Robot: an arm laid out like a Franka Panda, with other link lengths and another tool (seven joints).
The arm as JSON. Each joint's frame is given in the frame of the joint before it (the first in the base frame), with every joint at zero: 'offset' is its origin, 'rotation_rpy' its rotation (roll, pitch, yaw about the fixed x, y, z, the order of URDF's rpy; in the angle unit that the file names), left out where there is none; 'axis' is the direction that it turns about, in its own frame. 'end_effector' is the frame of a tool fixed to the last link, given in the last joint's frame.
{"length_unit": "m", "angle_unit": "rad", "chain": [
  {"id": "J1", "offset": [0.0, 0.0, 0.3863], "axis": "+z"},
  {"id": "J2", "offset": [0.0, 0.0, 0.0], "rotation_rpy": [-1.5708, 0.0, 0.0], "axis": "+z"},
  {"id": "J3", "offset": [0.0, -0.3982, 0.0], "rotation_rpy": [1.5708, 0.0, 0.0], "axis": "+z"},
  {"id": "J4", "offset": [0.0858, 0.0, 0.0], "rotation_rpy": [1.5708, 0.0, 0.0], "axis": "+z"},
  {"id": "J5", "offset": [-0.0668, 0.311, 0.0], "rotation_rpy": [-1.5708, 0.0, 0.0], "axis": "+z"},
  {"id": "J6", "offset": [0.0, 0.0, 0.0], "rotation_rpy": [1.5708, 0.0, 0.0], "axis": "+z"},
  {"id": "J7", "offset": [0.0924, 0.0, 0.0], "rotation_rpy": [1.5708, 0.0, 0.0], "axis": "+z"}
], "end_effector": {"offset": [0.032, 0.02, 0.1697], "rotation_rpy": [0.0, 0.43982, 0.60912]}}
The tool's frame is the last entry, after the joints.
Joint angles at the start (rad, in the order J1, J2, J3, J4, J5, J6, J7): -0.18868 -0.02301 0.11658 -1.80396 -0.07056 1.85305 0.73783
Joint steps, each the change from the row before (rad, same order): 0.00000 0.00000 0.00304 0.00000 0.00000 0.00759 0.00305; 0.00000 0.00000 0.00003 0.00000 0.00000 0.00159 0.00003; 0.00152 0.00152 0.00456 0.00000 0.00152 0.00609 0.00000; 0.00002 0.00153 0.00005 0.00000 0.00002 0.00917 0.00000; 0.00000 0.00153 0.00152 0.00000 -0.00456 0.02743 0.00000; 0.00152 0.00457 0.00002 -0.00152 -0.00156 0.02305 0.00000; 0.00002 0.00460 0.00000 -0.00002 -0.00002 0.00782 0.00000; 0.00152 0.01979 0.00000 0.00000 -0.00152 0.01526 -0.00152; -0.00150 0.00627 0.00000 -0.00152 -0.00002 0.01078 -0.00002; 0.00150 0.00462 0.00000 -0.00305 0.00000 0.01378 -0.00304; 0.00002 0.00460 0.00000 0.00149 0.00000 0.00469 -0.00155; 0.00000 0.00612 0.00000 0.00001 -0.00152 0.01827 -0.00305
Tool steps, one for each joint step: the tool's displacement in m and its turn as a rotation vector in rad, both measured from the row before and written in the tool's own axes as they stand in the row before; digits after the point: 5 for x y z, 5 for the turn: -0.00071 -0.00165 -0.00131 0.00691 0.00156 0.00327; 0.00011 -0.00027 -0.00013 0.00141 0.00035 0.00066; -0.00264 -0.00234 -0.00120 0.00726 -0.00093 -0.00289; 0.00038 -0.00182 0.00004 0.00688 0.00144 0.00307; 0.00177 -0.00497 -0.00166 0.02348 0.00957 0.00770; 0.00001 -0.00454 0.00072 0.01605 0.00429 0.00489; -0.00036 -0.00205 0.00177 0.00313 0.00005 0.00117; -0.00349 -0.00597 0.00877 -0.00135 -0.00266 -0.00574; -0.00021 -0.00217 0.00333 0.00234 -0.00011 0.00223; -0.00138 -0.00271 0.00202 0.00786 0.00041 -0.00179; -0.00027 -0.00182 0.00155 0.00230 -0.00028 -0.00079; 0.00027 -0.00398 0.00184 0.01238 0.00320 0.00145
